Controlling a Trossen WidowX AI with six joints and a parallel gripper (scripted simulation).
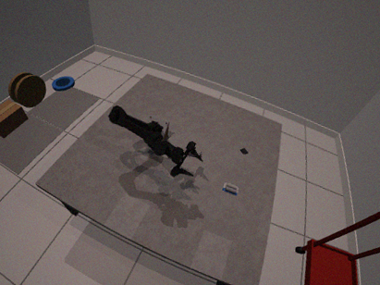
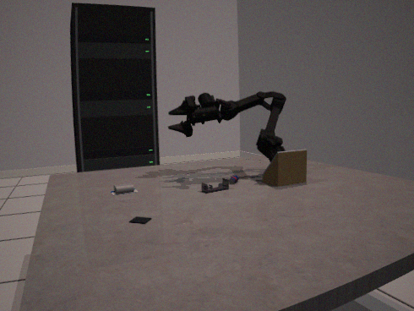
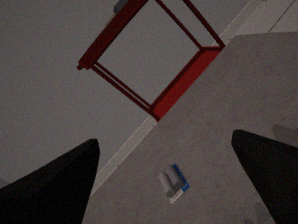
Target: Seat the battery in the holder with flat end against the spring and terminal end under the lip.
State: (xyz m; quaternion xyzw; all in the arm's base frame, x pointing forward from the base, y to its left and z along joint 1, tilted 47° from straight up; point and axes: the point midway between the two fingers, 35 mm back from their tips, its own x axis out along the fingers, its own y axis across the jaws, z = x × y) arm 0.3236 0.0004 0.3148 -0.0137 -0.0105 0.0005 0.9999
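The battery is 220 mm behind my gripper tip, 160 mm to the left of it and 230 mm below it. Also, from my gripper tip: black square 180 mm ahead, 470 mm to the left, 240 mm below.
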